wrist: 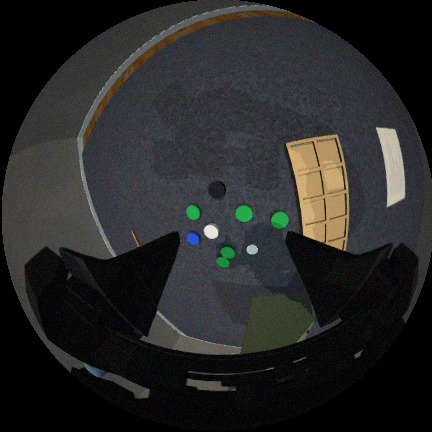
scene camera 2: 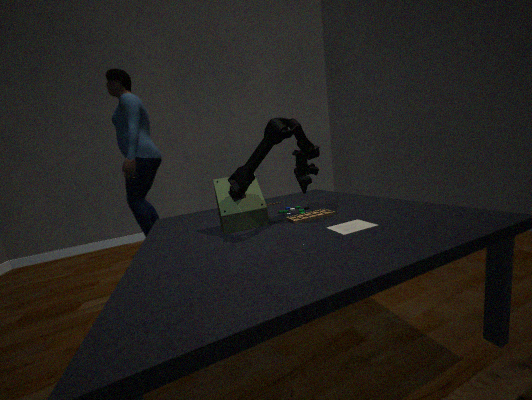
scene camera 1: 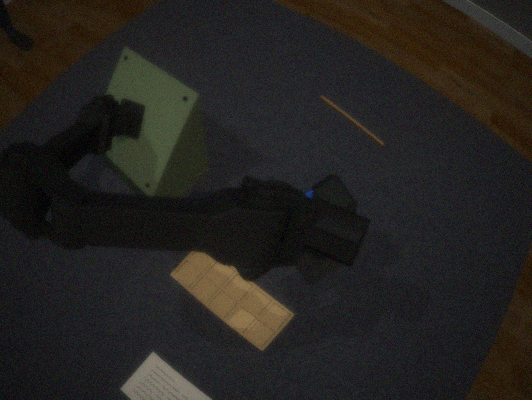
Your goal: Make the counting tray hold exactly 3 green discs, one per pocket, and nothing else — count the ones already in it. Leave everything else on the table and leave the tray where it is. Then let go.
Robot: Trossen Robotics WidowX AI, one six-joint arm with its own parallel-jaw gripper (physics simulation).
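The tan counting tray (scene camera 1: 235, 311) (scene camera 2: 311, 216) (wrist: 325, 196) has two rows of pockets; no disc shows in its visible pockets, and part of it is hidden by the arm or a finger. Green discs (wrist: 193, 212) (wrist: 244, 213) (wrist: 280, 220) (wrist: 227, 252) (wrist: 223, 262) lie on the table beside the tray, the last two touching or overlapping. My gripper (scene camera 2: 304, 192) (wrist: 234, 237) is open and empty, above the table over the discs. In the scene camera 1 view the arm hides the green discs.
A blue disc (scene camera 1: 309, 193) (wrist: 193, 238), two white discs (wrist: 211, 231) (wrist: 252, 249) and a black disc (wrist: 217, 189) lie among the green ones. A green slanted block (scene camera 1: 150, 120) (scene camera 2: 242, 220) (wrist: 275, 320) stands near the arm's base. A thin orange stick (scene camera 1: 352, 120) and a white sheet (scene camera 1: 162, 380) (scene camera 2: 352, 227) (wrist: 392, 167) lie farther off.
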